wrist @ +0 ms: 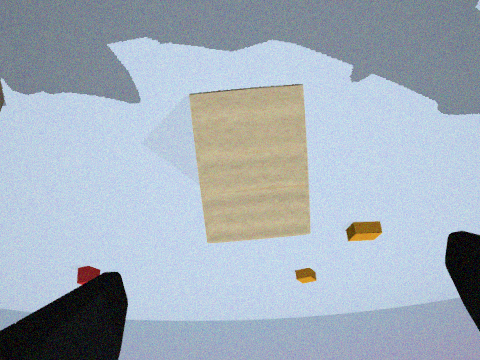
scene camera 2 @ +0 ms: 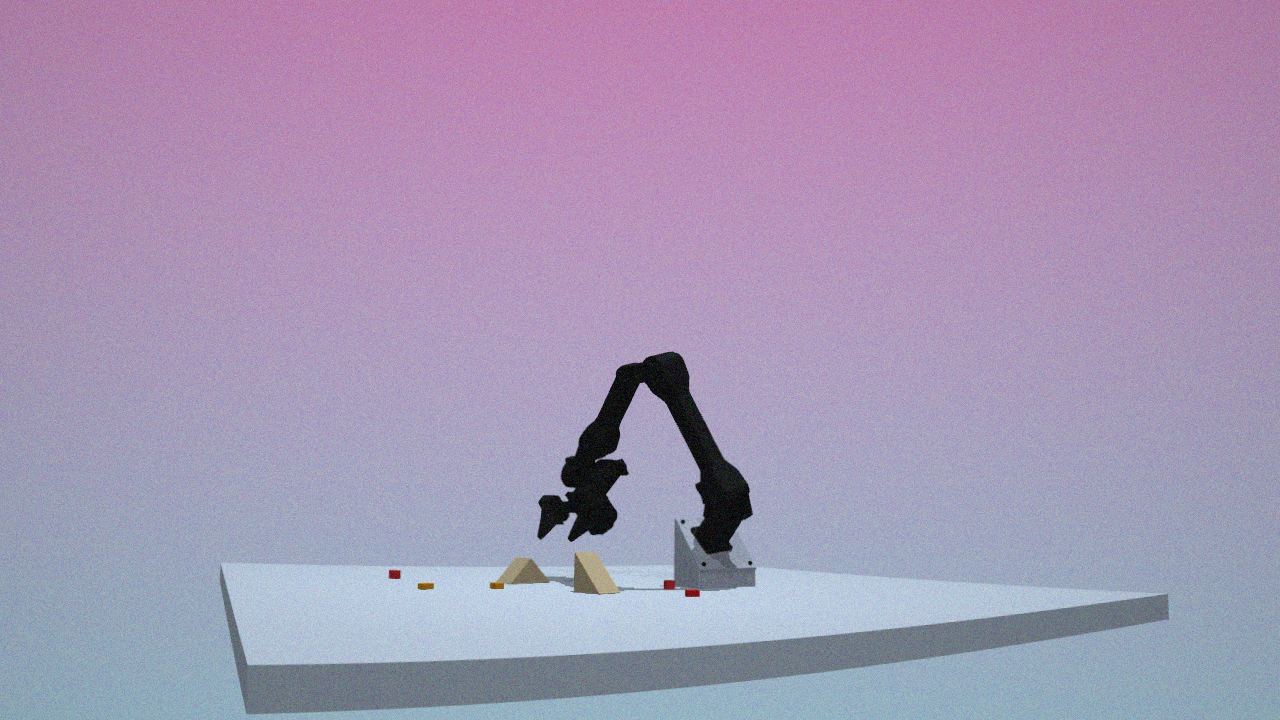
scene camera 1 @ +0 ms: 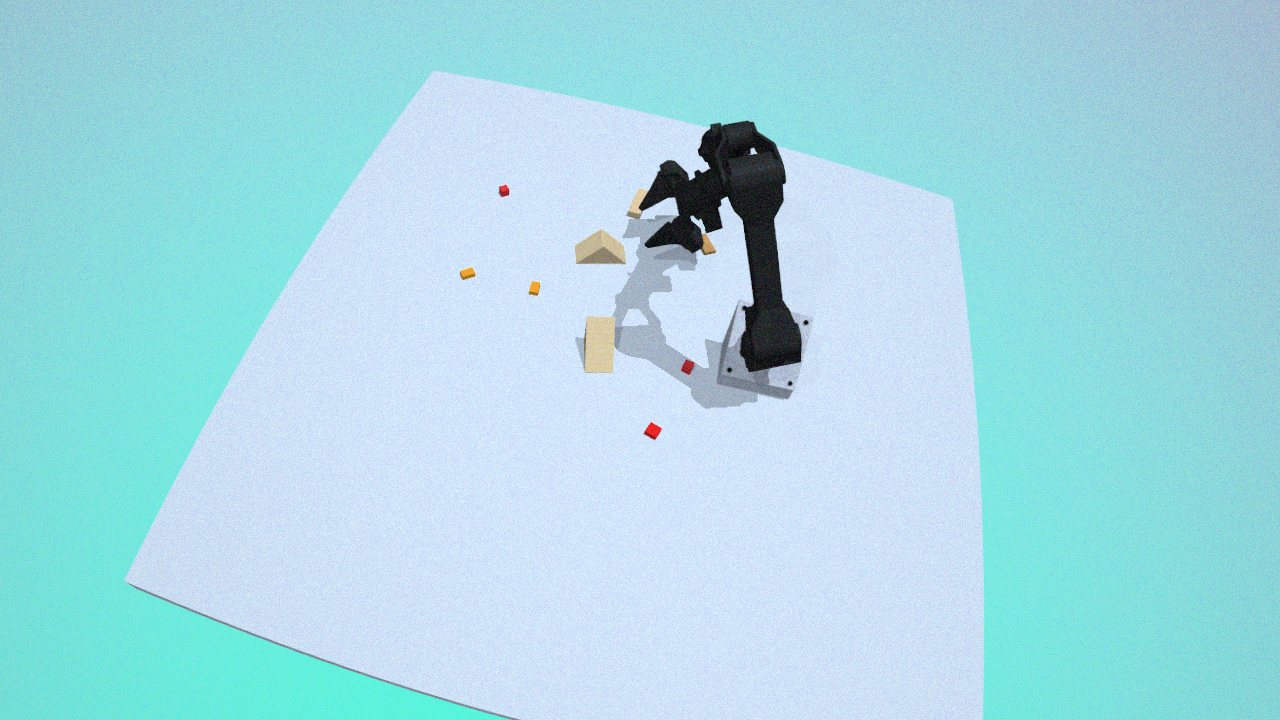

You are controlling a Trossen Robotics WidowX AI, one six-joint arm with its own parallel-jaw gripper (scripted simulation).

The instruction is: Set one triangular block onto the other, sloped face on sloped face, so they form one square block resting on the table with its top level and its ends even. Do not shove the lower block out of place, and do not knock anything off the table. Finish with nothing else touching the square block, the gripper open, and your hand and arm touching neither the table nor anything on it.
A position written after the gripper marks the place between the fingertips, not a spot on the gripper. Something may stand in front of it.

The gripper [scene camera 1: 642, 227] is open, holding nothing. Further things: a triangular block [scene camera 1: 599, 334] and a triangular block [scene camera 1: 600, 248].
The gripper also shows in the wrist view [wrist: 291, 273] and in scene camera 2 [scene camera 2: 553, 539].
